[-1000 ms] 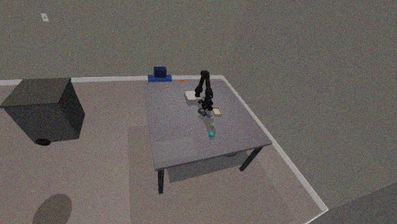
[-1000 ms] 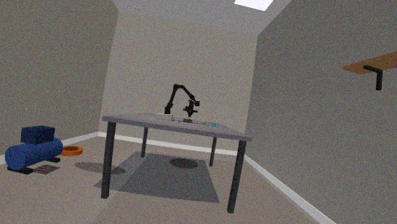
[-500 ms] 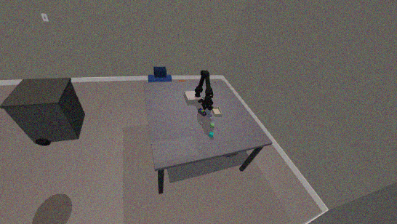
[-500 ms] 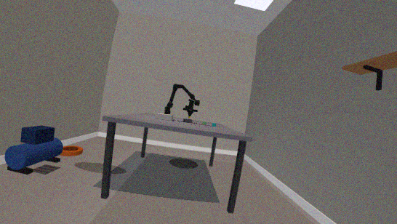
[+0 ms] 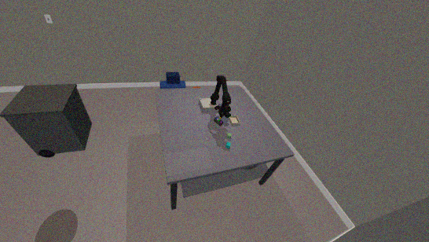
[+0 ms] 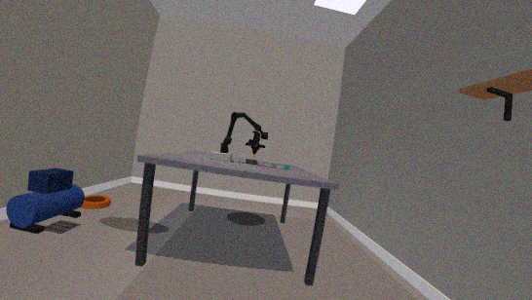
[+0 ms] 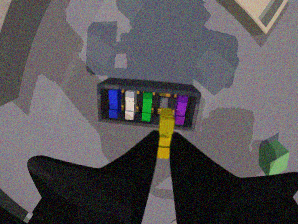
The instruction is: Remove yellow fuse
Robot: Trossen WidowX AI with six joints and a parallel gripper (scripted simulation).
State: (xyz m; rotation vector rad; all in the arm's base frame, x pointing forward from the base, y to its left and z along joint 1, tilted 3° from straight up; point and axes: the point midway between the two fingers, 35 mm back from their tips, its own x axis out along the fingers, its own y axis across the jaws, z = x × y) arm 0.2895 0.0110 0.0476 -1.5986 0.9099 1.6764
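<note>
Now: gripper tip 30 mm past the tray, 190 mm to the right of it and 90 mm above it. From my gripper tip the other things lie so: yellow fuse 10 mm below.
</note>
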